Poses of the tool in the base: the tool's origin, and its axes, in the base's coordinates. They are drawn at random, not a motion.
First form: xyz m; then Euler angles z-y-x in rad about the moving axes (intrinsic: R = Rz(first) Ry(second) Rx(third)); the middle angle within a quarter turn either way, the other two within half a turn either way.
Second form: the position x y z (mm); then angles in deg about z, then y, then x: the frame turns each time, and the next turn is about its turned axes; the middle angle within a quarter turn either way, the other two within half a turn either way. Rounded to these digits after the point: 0 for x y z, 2 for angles.
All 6 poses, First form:
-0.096 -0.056 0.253 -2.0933 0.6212 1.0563
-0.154 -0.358 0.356 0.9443 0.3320 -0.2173
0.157 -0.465 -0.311 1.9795 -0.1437 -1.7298
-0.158 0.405 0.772 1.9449 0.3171 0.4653
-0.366 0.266 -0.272 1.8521 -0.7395 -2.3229
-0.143 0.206 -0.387 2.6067 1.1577 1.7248
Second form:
-96 -56 253 -119.94 35.59 60.52
-154 -358 356 54.10 19.02 -12.45
157 -465 -311 113.42 -8.23 -99.11
-158 405 772 111.43 18.17 26.66
-366 266 -272 106.12 -42.37 -133.09
-143 206 -387 149.35 66.33 98.82

